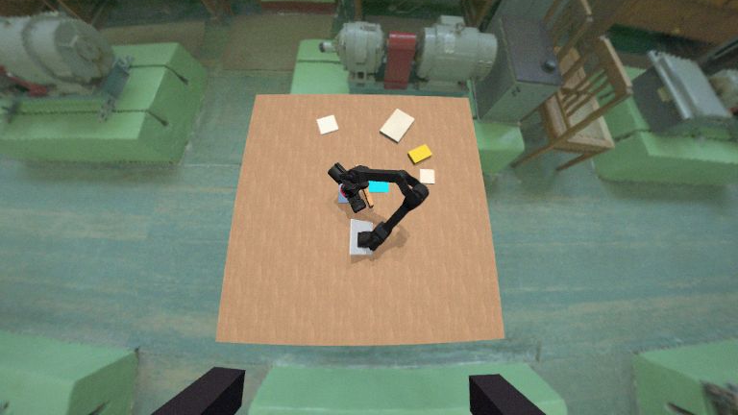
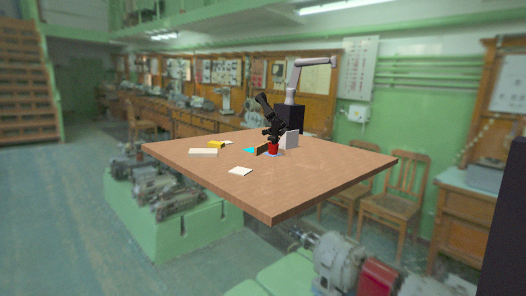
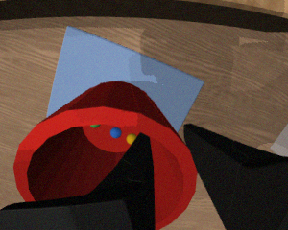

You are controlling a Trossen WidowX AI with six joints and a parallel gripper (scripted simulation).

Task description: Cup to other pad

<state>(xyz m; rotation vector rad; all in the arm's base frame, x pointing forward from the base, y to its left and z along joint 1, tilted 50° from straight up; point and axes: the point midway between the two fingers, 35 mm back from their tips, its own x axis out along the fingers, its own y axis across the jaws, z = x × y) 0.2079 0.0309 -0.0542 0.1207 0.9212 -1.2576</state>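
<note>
Now: the red cup 3 cm ahead of my gripper tip and 1 cm to the left of it. Also, from my gripper tip: blue pad: 4 cm below, 3 cm ahead, 2 cm to the left; then wooden bar: 6 cm to the right, 6 cm ahead, 2 cm below; then cyan pad: 13 cm to the right, 9 cm ahead, 4 cm below.
</note>
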